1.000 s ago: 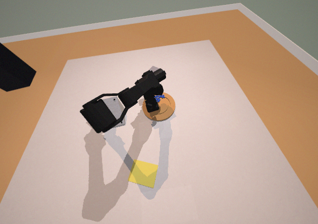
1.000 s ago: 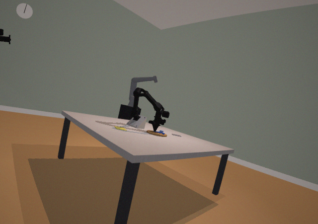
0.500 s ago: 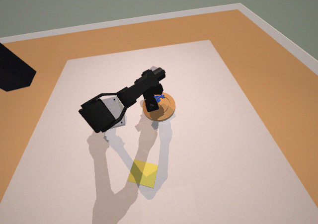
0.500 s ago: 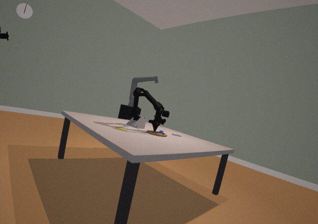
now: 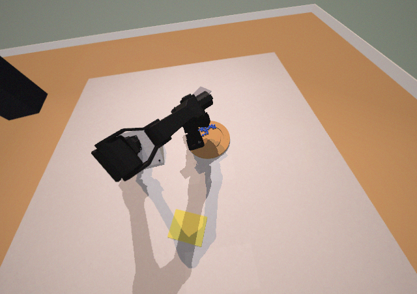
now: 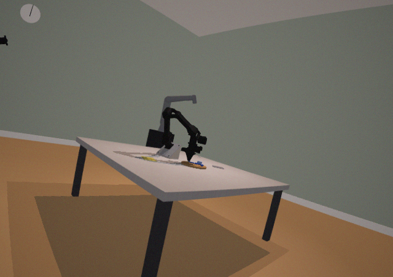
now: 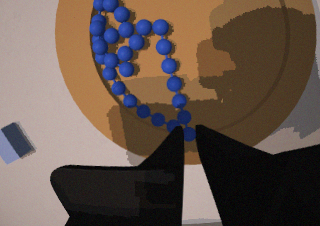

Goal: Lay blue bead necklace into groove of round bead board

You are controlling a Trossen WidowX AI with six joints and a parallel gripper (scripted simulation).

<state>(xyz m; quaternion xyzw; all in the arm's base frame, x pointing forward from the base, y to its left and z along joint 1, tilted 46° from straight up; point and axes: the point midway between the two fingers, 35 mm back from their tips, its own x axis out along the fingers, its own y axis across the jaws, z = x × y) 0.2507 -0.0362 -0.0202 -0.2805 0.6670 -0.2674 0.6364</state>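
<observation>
My gripper tip is 6 cm short of the round bead board, 1 cm to the left of it and 1 cm above it. Round my gripper tip: yellow square patch (33 cm to the right, 10 cm behind, 2 cm below); then flat grey tile (30 cm to the left, 10 cm ahead, 2 cm below); then light blue cube (19 cm to the left, 2 cm behind, 1 cm below).
</observation>
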